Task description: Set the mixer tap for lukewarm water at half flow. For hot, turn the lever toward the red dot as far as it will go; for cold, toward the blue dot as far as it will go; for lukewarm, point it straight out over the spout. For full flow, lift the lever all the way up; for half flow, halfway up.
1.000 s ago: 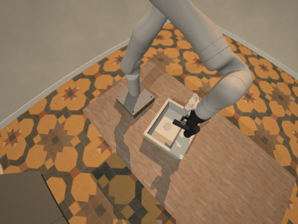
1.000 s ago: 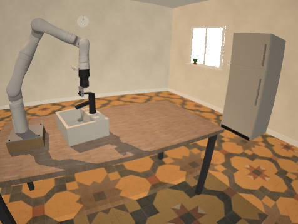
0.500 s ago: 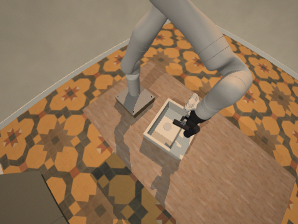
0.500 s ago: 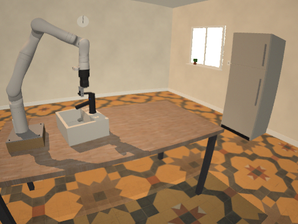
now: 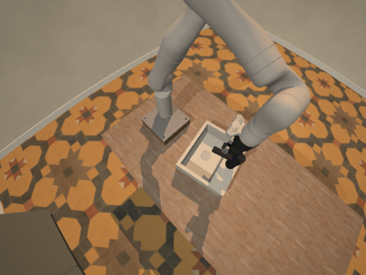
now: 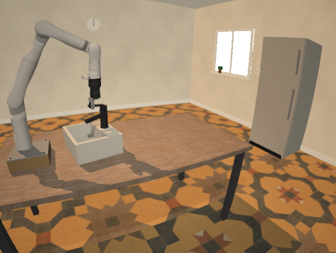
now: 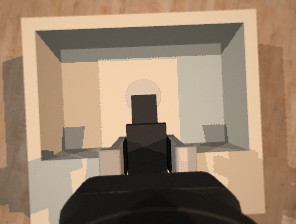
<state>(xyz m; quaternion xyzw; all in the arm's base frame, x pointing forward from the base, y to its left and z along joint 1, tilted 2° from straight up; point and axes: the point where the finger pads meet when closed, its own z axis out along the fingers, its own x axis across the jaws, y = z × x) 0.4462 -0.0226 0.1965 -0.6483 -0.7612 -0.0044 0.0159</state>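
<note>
The black lever is 30 mm ahead of my hand. The rest, counted from my hand: sink basin: 40 mm behind, 10 mm to the right, 240 mm below; then black mixer tap: 50 mm ahead, 10 mm to the left, 50 mm below.
</note>
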